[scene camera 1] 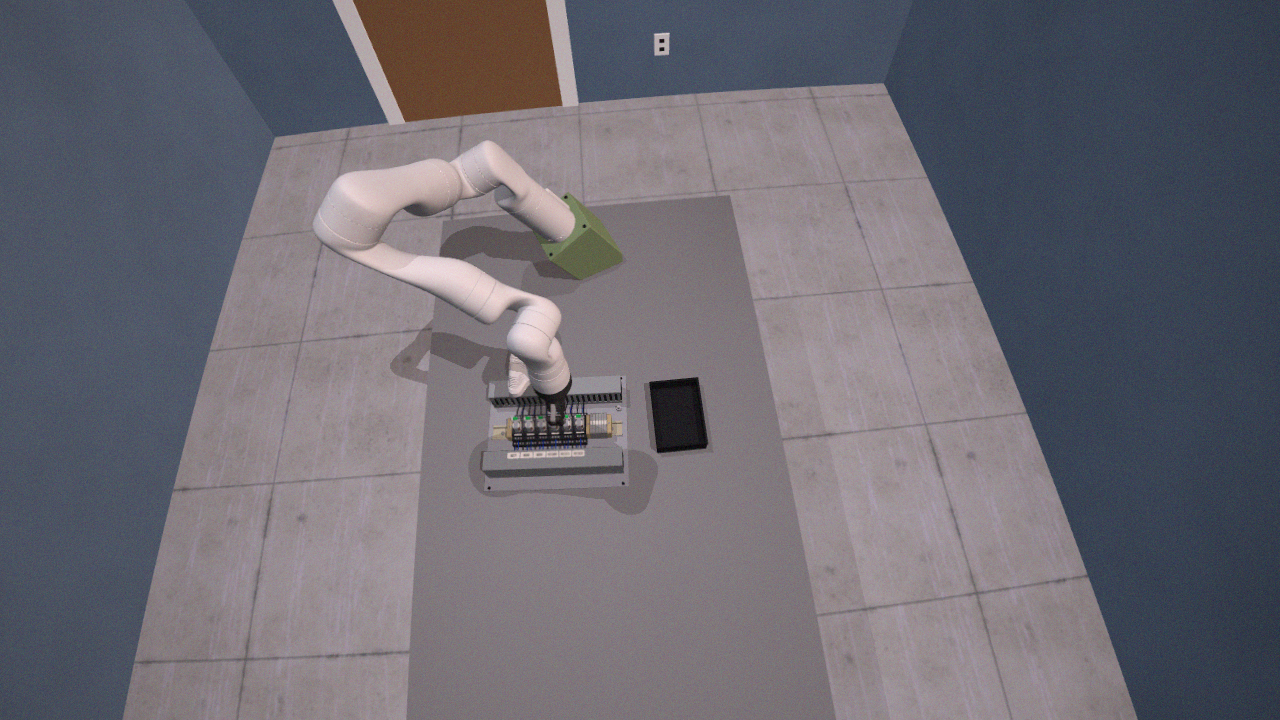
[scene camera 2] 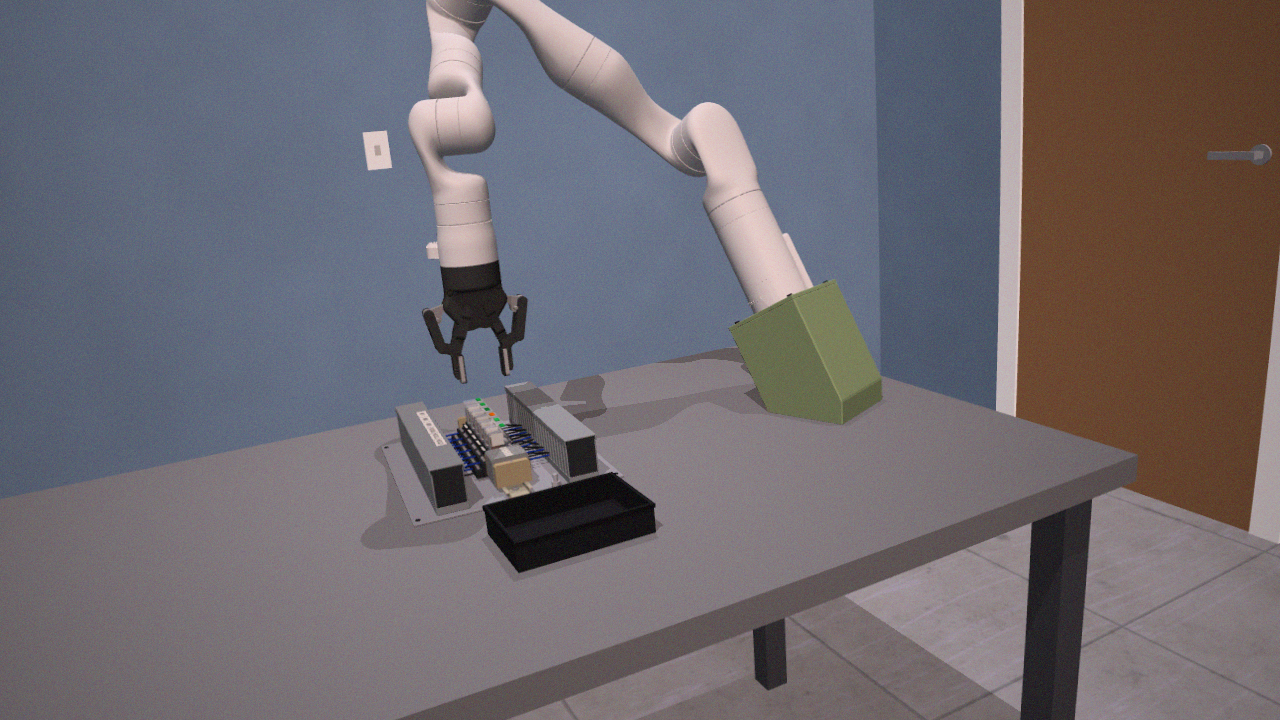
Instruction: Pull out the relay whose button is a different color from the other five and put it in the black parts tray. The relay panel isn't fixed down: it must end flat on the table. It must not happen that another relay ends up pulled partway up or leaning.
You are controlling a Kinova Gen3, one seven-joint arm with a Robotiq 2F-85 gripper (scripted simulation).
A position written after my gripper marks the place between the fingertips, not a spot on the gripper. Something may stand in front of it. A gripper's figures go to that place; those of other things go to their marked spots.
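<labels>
I see my gripper (scene camera 2: 484,378), and my gripper is 116 cm from the lens. A black parts tray (scene camera 2: 614,512) is 101 cm from the lens.
</labels>
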